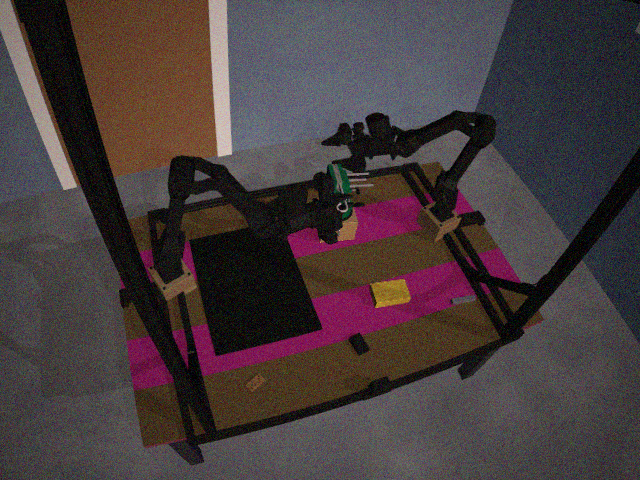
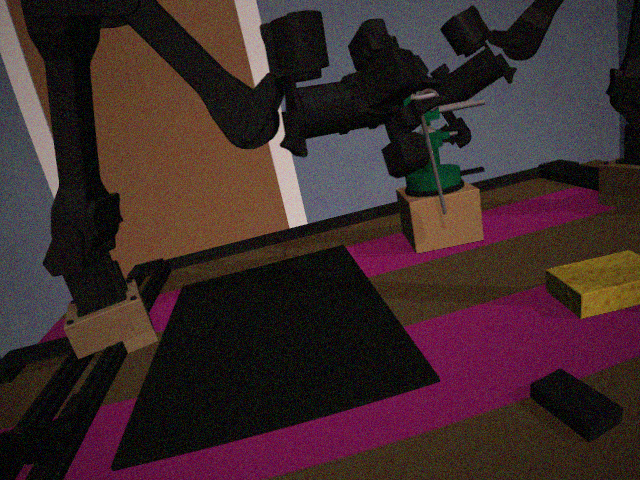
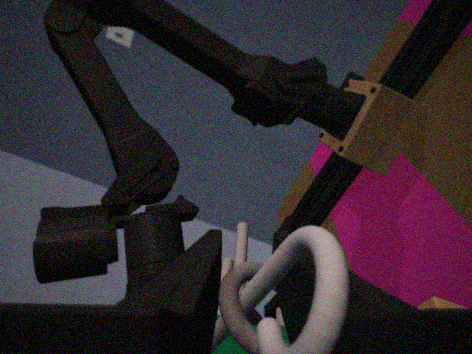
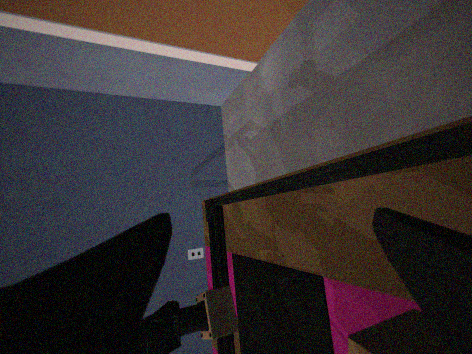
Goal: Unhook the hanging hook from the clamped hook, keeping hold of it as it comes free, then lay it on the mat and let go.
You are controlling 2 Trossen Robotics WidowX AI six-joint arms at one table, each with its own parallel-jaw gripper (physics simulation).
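Seen in the pictures: left gripper, between the fingertips: point(image 1: 352, 199) point(image 2: 442, 91) point(image 3: 247, 242); right gripper, between the fingertips: point(image 1: 326, 153) point(image 4: 270, 219); left arm's base, origin of its link: point(image 1: 170, 271) point(image 2: 102, 300) point(image 4: 203, 315); right arm's base, origin of its link: point(image 1: 441, 212) point(image 3: 345, 115).
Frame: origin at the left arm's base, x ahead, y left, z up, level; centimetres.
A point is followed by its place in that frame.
Note:
The pale clamped hook point(image 2: 423, 95) @[x 41.8, y -22.1, z 17.1 cm] point(image 3: 332, 270) @[x 41.8, y -22.0, z 17.1 cm] sticks out of the green vise point(image 1: 338, 178) point(image 2: 434, 178), its curl looped with the hanging hook point(image 2: 434, 160) @[x 45.5, y -18.7, z 8.2 cm] point(image 3: 231, 300) @[x 44.9, y -19.3, z 17.5 cm]. The hanging hook's grey shank points down beside the wooden block under the vise. My left gripper point(image 1: 347, 198) @[x 47.0, y -20.3, z 17.1 cm] point(image 3: 247, 242) @[x 47.0, y -20.3, z 17.1 cm] is closed around the hanging hook's curl, which shows between its fingertips; the exact contact is hidden. My right gripper point(image 1: 330, 152) @[x 58.8, y 2.9, z 11.3 cm] point(image 4: 270, 220) @[x 58.8, y 2.9, z 11.3 cm] is open and empty, beyond and above the vise. The black mat point(image 1: 253, 289) @[x 18.0, y -15.4, z -6.1 cm] point(image 2: 279, 351) @[x 16.6, y -21.3, z -6.1 cm] lies left of the vise.
The wooden block point(image 1: 348, 228) @[x 51.5, y -17.5, z -0.7 cm] point(image 2: 449, 222) @[x 49.4, y -16.2, z -2.5 cm] carries the vise. A yellow block point(image 1: 390, 292) @[x 47.4, y -40.7, z -3.7 cm] point(image 2: 599, 279) @[x 45.6, y -40.6, z -3.7 cm], a black block point(image 1: 358, 343) @[x 29.8, y -46.4, z -5.3 cm] point(image 2: 576, 403) @[x 29.5, y -47.0, z -5.2 cm], a grey bar point(image 1: 462, 299) @[x 64.3, y -56.2, z -5.2 cm] and a small brown piece point(image 1: 255, 382) @[x 1.7, y -38.5, z -5.8 cm] lie on the striped table.

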